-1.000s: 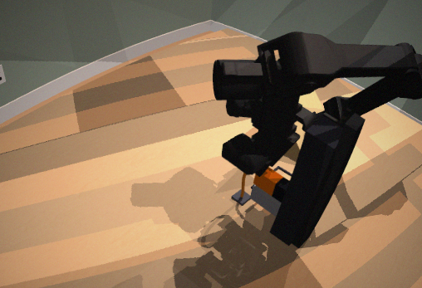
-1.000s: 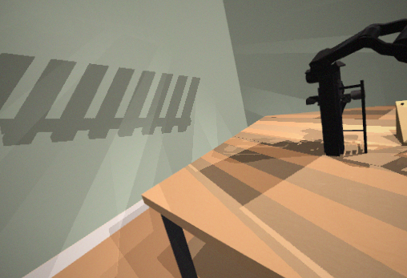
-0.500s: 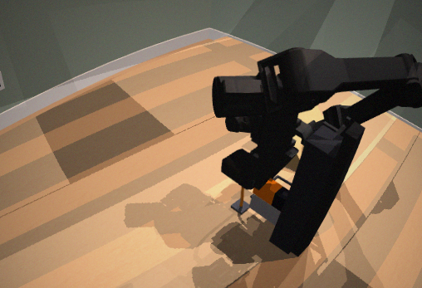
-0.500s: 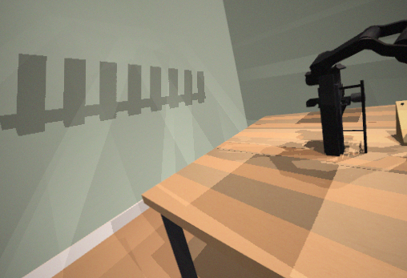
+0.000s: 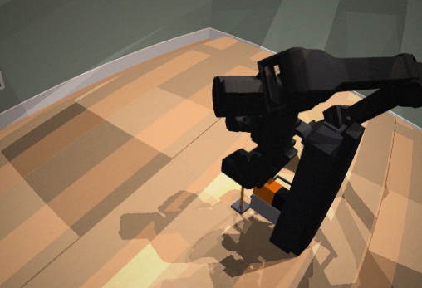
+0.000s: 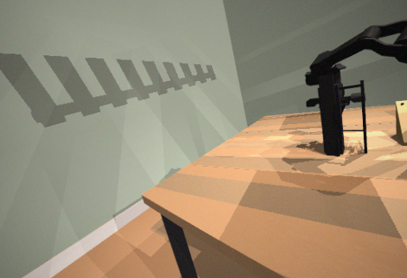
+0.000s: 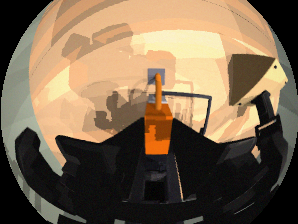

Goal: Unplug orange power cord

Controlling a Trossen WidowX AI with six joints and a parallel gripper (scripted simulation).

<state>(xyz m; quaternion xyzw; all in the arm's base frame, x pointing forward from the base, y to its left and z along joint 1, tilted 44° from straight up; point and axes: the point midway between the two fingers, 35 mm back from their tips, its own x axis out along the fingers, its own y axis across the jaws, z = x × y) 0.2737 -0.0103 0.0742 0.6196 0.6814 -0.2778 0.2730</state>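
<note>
My gripper tip is 30 mm to the right of the orange plug. Also, from my gripper tip: black upright panel (100 mm to the left, 30 mm above).
</note>
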